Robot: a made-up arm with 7 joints.
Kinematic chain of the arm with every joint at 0, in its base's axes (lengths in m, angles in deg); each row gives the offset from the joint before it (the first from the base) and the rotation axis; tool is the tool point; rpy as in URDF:
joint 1: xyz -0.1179 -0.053 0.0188 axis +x
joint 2: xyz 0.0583 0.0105 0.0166 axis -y
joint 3: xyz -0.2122 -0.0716 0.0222 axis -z
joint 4: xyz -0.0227 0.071 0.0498 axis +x
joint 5: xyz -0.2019 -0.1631 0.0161 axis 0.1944 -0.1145 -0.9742
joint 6: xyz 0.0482 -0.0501 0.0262 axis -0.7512 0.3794 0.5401
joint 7: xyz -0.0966 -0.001 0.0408 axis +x
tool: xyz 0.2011 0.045 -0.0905 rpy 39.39 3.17 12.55
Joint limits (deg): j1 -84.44..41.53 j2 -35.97..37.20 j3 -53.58..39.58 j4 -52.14..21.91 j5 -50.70..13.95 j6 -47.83..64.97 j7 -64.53..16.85
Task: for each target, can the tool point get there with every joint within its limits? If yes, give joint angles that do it. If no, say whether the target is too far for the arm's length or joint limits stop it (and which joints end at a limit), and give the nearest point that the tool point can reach.
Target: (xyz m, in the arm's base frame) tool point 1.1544 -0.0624 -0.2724
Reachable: no: too far | nearest point -0.0324 -0.4049 0.0008 | short by 1.265 m
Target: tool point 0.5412 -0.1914 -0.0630
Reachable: no: joint limits stop it (at a limit: joint 1, joint 2, joint 3, joint 7) | nearest point -0.0309 -0.3982 0.0208 | short by 0.614 m
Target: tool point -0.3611 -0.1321 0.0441
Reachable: yes | joints -2.07 18.95 27.28 -12.77 -32.64 -38.59 -18.53
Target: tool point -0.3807 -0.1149 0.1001
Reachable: yes | joints -32.59 29.11 7.12 -28.30 -11.06 -28.81 7.69
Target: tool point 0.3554 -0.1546 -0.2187
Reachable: no: joint limits stop it (at a limit: joint 1, joint 2, joint 3, joint 4, joint 7) | nearest point -0.1102 -0.2065 -0.2399 | short by 0.469 m
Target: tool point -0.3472 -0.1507 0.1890
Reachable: yes | joints -32.35 -4.68 -0.76 -2.61 -0.73 14.70 -9.32
